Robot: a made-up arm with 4 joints.
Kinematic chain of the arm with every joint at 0, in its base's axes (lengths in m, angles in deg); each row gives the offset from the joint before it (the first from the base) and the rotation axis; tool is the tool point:
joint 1: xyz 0 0 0.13 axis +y
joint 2: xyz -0.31 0 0.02 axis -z
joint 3: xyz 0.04 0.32 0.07 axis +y
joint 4: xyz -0.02 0 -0.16 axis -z
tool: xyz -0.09 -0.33 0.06
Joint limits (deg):
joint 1: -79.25..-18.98
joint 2: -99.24..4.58
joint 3: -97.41..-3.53
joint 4: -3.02..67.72
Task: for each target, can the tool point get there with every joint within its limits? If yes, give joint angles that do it. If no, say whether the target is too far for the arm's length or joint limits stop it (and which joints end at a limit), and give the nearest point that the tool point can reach.
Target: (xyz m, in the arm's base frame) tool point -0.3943 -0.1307 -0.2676
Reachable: yes | joints -38.13 -57.35 -11.45 42.27
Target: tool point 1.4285 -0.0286 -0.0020
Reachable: no: too far | nearest point 0.2324 0.2382 -0.0718 | short by 1.227 m
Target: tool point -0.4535 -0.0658 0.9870
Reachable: no: joint limits stop it (at a limit: joint 1, joint 2, joint 3, joint 4) | nearest point -0.1554 -0.0263 0.0884 | short by 0.948 m
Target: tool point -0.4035 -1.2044 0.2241
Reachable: no: too far | nearest point -0.4949 -0.3533 -0.0740 | short by 0.906 m
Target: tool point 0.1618 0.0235 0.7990
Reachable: no: joint limits stop it (at a limit: joint 1, joint 3, joint 4) | nearest point -0.1534 0.0052 0.0891 | short by 0.777 m
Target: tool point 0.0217 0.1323 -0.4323
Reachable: yes | joints -63.34 -65.05 -74.40 58.02
